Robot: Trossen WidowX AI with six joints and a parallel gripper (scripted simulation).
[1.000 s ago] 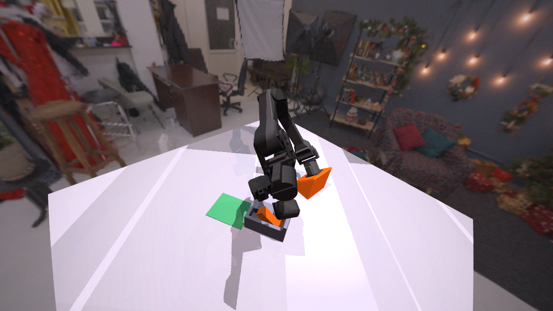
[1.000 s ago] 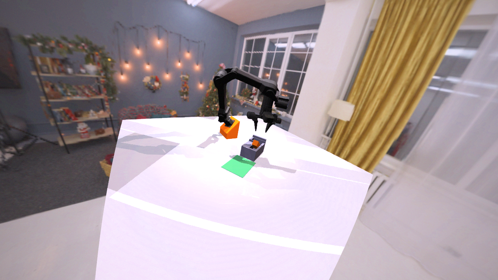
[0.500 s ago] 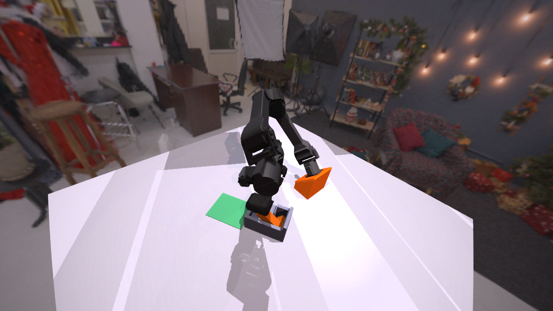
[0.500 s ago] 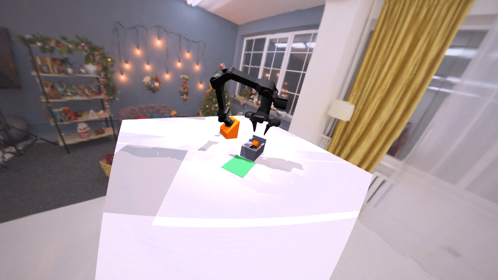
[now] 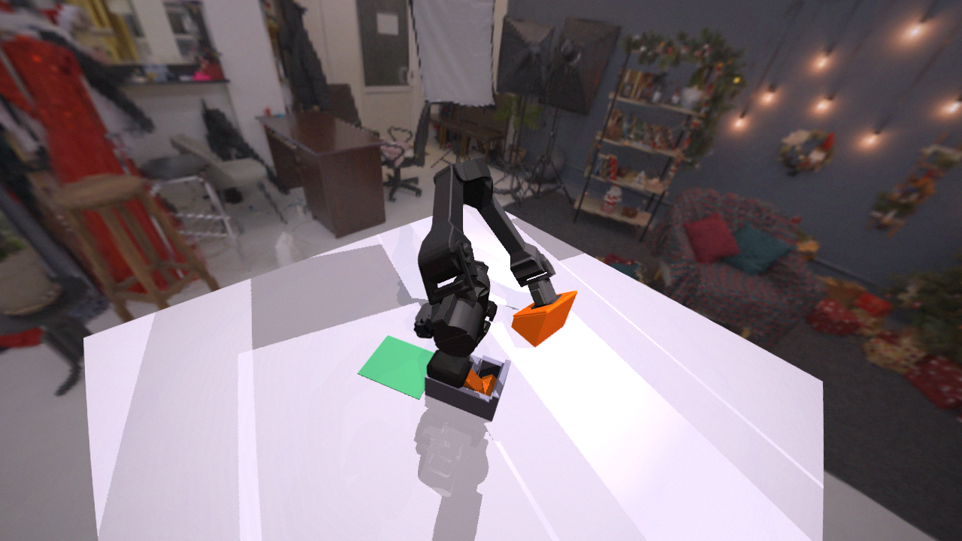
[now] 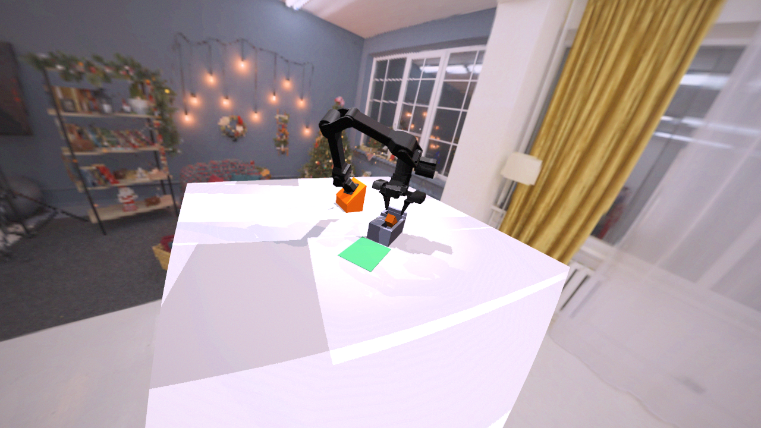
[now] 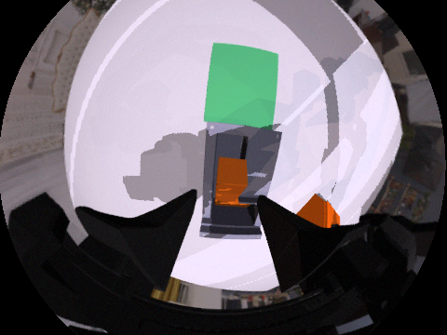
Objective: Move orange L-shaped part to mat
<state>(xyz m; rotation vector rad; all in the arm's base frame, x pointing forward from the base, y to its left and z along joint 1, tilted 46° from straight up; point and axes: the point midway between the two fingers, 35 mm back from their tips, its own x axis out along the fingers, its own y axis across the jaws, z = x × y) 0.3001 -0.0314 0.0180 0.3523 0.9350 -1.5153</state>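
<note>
Right now my gripper tip is 3 cm past the orange L-shaped part, 3 cm to the right of it and 6 cm above it. Also, from my gripper tip: green mat 3 cm ahead, 14 cm to the right, 12 cm below.
</note>
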